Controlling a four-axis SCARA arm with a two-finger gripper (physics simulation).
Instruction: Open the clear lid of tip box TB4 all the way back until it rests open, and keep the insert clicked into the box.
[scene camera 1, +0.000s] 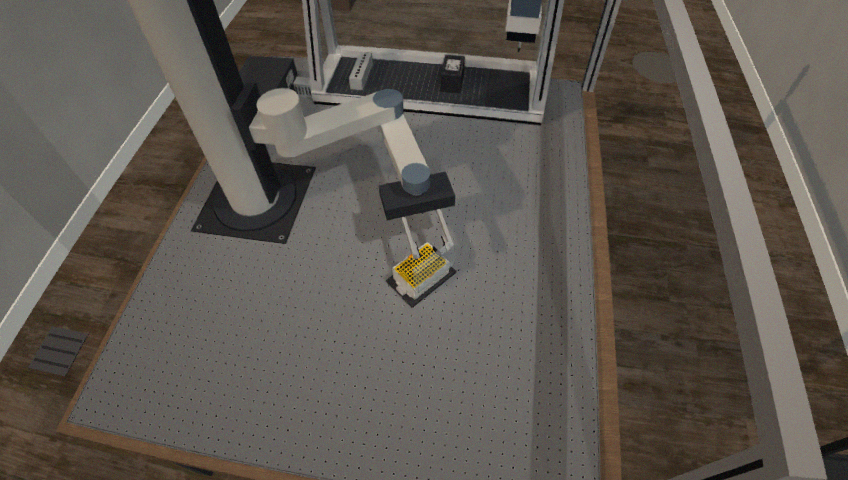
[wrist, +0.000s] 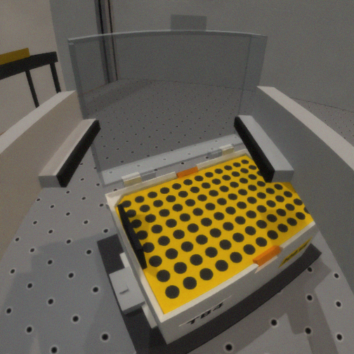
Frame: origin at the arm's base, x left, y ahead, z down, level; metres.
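Seen in the pictures: gripper, fingertip midpoint: (scene camera 1: 433, 252); arm's base at its link origin: (scene camera 1: 256, 200).
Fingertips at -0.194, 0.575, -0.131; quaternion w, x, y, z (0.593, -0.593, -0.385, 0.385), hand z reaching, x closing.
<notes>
Offsets run from my fingertips to a thing's top centre, as dx, dy, dz. "*": to the spot under its first point. Level surfaces: height alone.
Tip box TB4 {* -0.057, +0.003, +0.047} (scene camera 1: 432, 283) (wrist: 235, 294) is white and sits on a dark base plate {* -0.086, -0.041, +0.110} (scene camera 1: 412, 302) (wrist: 314, 254). Its yellow perforated insert {-0.005, -0.032, +0.044} (scene camera 1: 419, 270) (wrist: 200, 232) lies level inside the rim, with an orange clip (wrist: 187, 172) at the rear edge and another orange clip (wrist: 267, 256) at the front. The clear lid (wrist: 165, 75) stands raised on the rear hinges, roughly upright; its exact angle is hard to tell. My gripper (scene camera 1: 432, 249) (wrist: 165, 105) is shut with nothing held, a gap showing between its fingers. The fingers are over the box's rear part, on either side in the wrist view.
The perforated table {dz +0.118} (scene camera 1: 297, 356) surrounds the box. The arm's column base (scene camera 1: 285, 223) stands to the left. At the back, a framed station with a dark deck (scene camera 1: 404, 80) holds a white rack {* +0.724, -0.359, +0.024} (scene camera 1: 361, 71) and a black block {* +0.709, -0.040, +0.007} (scene camera 1: 452, 77).
</notes>
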